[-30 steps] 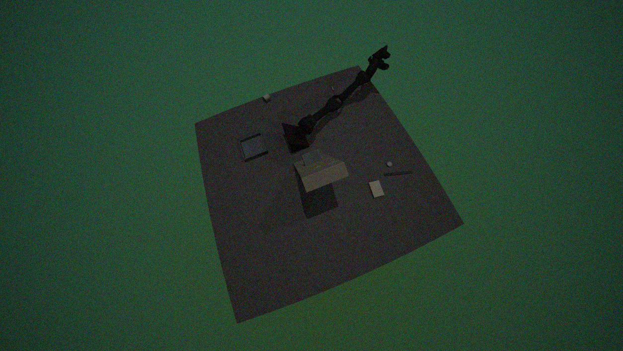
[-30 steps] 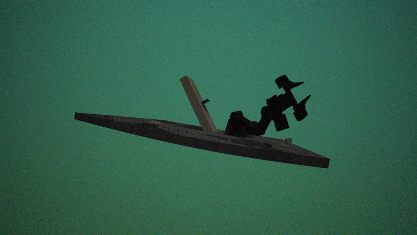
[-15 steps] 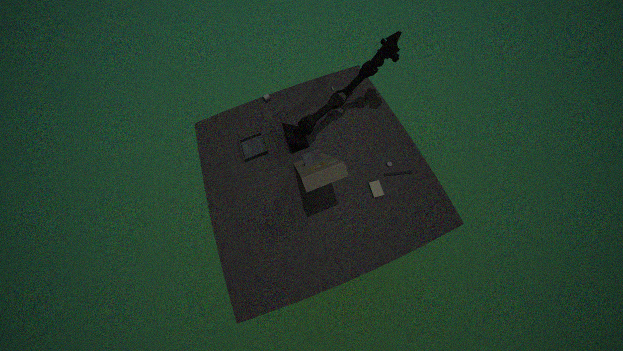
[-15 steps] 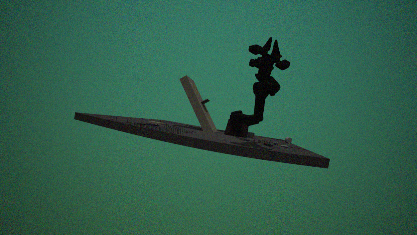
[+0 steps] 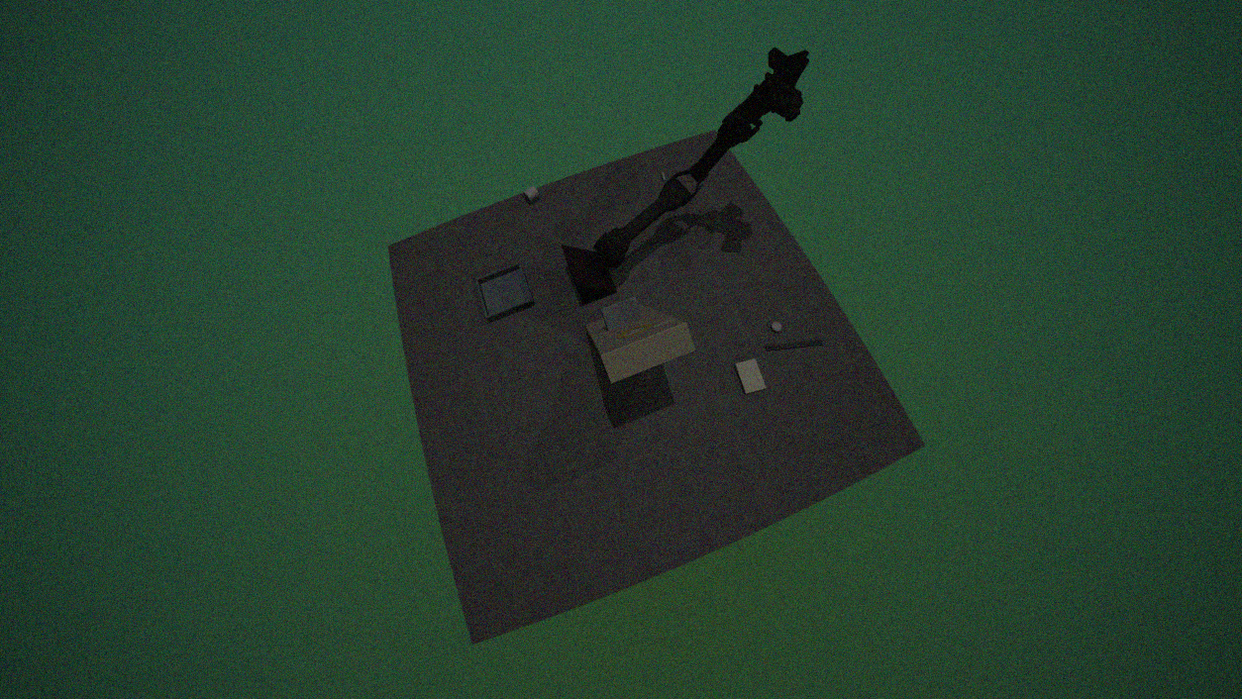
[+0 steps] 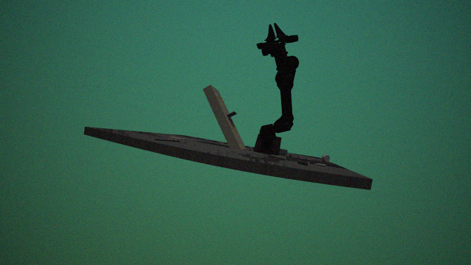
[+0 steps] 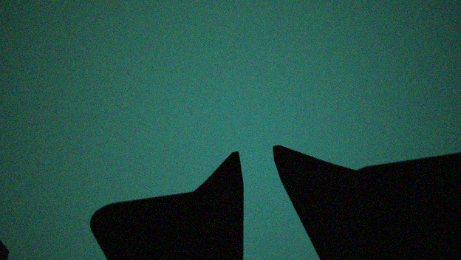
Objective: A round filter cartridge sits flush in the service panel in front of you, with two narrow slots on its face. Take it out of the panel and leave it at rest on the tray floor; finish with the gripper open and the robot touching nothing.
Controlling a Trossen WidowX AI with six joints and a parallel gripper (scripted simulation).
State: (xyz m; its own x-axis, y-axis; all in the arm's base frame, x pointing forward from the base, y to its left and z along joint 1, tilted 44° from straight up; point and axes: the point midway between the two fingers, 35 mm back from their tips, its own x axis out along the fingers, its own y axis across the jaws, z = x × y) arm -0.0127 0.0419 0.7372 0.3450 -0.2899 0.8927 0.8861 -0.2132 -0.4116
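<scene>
The round white filter cartridge lies 520 mm to the right of my gripper tip, 400 mm ahead of it and 300 mm below it. The rest, counted from my gripper tip: blue-grey tray: 840 mm to the right, 570 mm below, 10 mm ahead.
</scene>
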